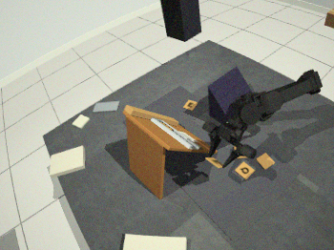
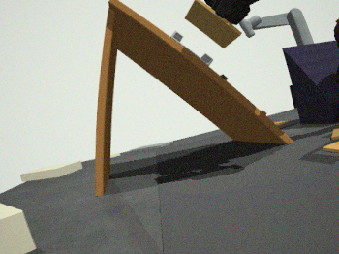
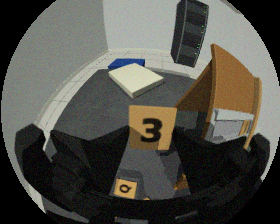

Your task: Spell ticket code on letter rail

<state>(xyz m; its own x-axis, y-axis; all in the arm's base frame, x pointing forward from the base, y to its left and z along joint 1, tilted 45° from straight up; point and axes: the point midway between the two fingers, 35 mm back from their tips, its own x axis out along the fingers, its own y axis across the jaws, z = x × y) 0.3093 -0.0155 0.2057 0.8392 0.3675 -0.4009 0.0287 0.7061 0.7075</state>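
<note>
Right now the white ticket is 200 mm to the right of my gripper tip, 80 mm below it and 60 mm behind it. Also, from my gripper tip: cream block 580 mm to the right, 370 mm ahead, 160 mm below; then small cream card 780 mm to the right, 180 mm ahead, 170 mm below; then grey card 750 mm to the right, 170 mm below, 20 mm ahead.
</note>
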